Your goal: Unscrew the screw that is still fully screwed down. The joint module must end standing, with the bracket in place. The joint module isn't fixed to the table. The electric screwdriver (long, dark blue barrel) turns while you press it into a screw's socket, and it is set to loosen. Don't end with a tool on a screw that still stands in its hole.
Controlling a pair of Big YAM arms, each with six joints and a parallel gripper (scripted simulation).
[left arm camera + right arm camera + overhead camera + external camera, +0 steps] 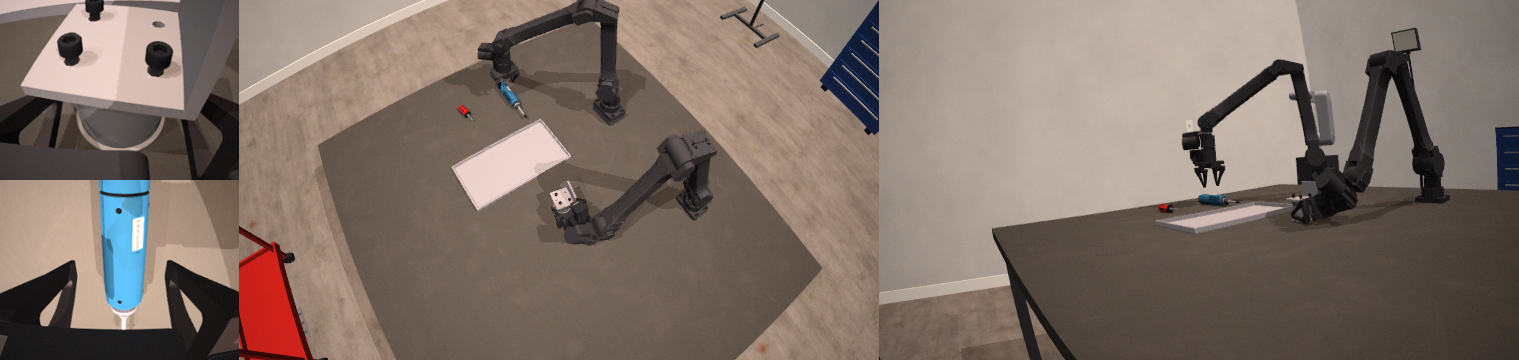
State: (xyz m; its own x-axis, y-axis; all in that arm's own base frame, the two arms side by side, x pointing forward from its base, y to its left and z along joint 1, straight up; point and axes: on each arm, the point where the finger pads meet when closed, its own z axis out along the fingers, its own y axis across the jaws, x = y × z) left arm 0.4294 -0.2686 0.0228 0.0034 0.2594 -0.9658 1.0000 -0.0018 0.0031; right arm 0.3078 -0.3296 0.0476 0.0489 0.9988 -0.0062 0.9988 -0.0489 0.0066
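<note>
My left hand is 5 cm below the white bracket plate. Also, from my left hand: red tool (58 cm to the right, 9 cm ahead, 1 cm below); then flat white tray (26 cm to the right, 6 cm ahead, 2 cm below).
</note>
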